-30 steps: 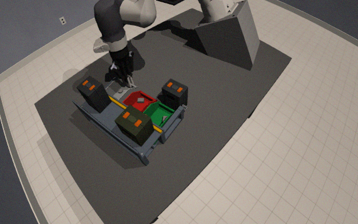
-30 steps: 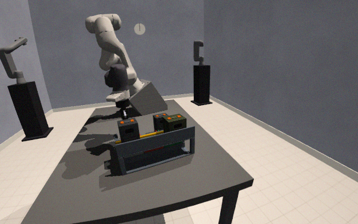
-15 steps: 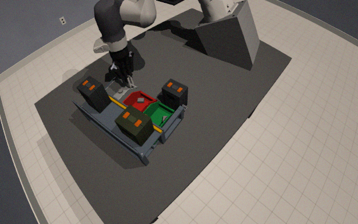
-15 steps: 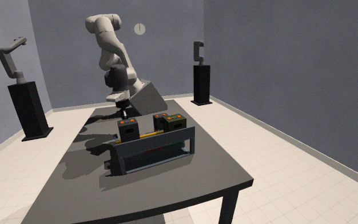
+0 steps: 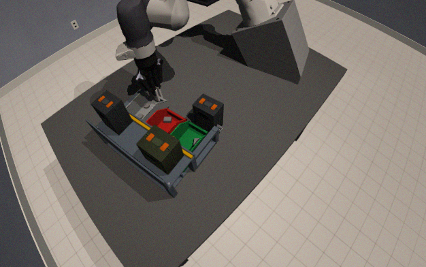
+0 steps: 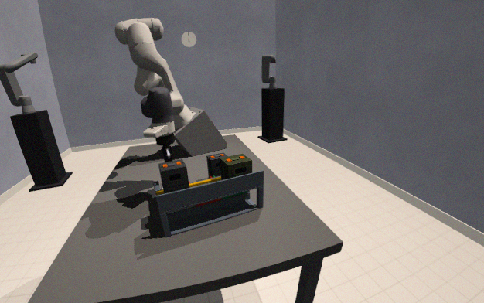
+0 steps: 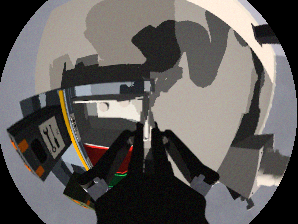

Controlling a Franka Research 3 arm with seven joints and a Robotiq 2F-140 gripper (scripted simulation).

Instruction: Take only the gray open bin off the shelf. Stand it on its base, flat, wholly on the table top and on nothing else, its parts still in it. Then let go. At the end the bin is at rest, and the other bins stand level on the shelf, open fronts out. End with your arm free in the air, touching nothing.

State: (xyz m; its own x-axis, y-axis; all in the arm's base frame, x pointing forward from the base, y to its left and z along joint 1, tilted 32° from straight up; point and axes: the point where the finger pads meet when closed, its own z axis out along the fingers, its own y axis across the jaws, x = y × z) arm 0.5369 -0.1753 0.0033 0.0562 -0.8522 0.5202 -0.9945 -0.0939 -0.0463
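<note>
The gray open bin lies 8 cm ahead of my hand and 2 cm below it. The rest, counted from my hand: red bin (10 cm ahead, 12 cm to the left, 4 cm below); then green bin (9 cm ahead, 23 cm to the left, 4 cm below); then yellow rail (15 cm ahead, 12 cm to the left, 3 cm above).
</note>
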